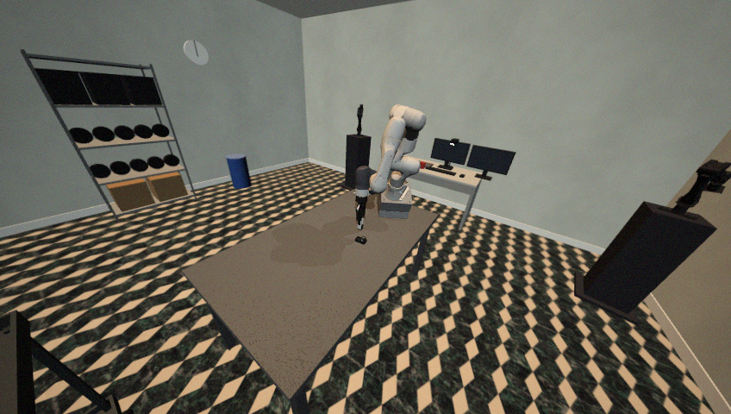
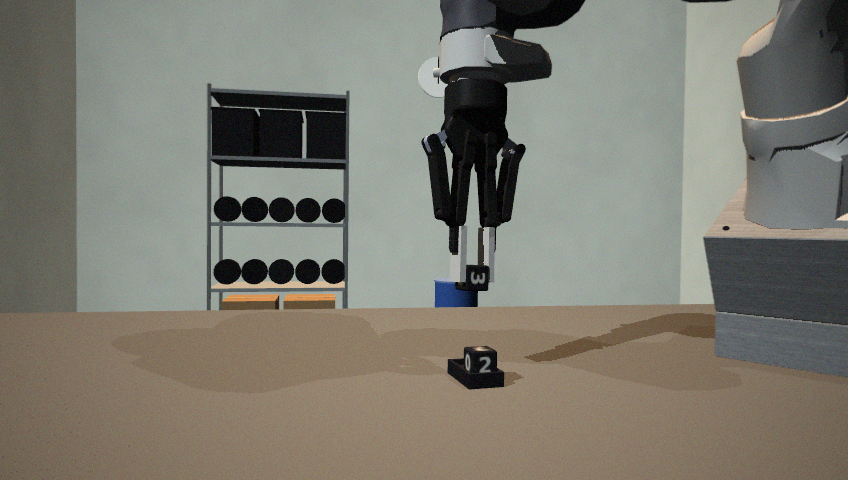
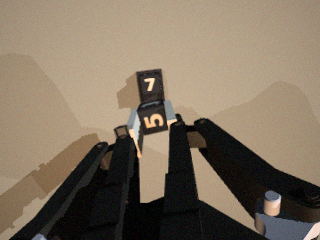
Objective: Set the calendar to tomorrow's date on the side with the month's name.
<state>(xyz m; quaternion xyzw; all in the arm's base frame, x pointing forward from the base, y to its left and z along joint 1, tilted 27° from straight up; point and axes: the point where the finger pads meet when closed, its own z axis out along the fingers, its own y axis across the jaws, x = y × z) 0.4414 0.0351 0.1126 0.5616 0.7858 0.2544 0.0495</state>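
Now: the black tray 140 mm below my hand and 10 mm to the left of it.
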